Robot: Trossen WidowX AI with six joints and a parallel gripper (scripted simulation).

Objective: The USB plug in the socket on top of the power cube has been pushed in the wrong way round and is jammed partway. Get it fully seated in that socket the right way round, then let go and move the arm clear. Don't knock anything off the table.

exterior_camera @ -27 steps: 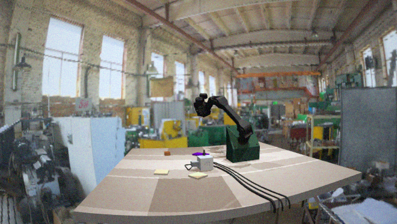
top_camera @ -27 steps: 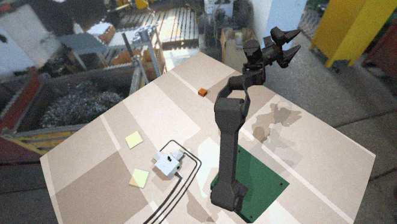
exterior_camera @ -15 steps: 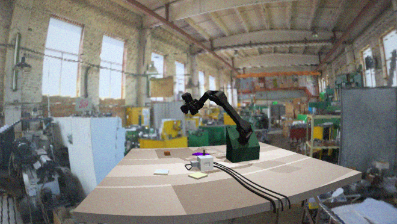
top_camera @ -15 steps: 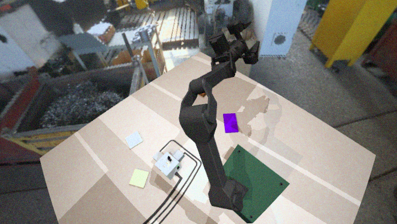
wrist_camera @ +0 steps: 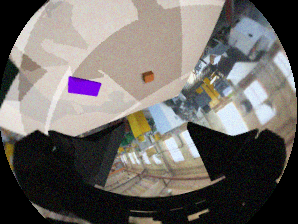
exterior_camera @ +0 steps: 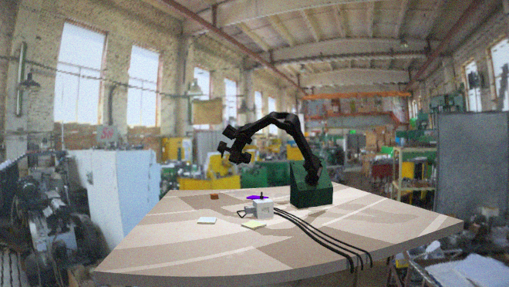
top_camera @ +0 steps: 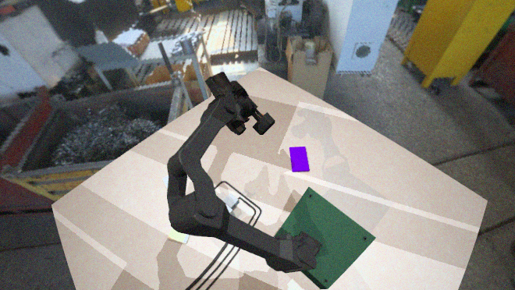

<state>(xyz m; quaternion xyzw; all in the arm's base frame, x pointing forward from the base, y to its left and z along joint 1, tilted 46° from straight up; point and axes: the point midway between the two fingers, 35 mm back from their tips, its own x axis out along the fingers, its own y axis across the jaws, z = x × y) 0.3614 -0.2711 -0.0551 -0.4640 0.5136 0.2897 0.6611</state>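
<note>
Now: the dark USB plug 31 cm to the left of my gripper tip, 15 cm below it and 9 cm behind it. Also, from my gripper tip: orange block 22 cm below, 12 cm to the right, 8 cm ahead; then flat purple card 23 cm below, 17 cm behind, 5 cm to the right.
</note>
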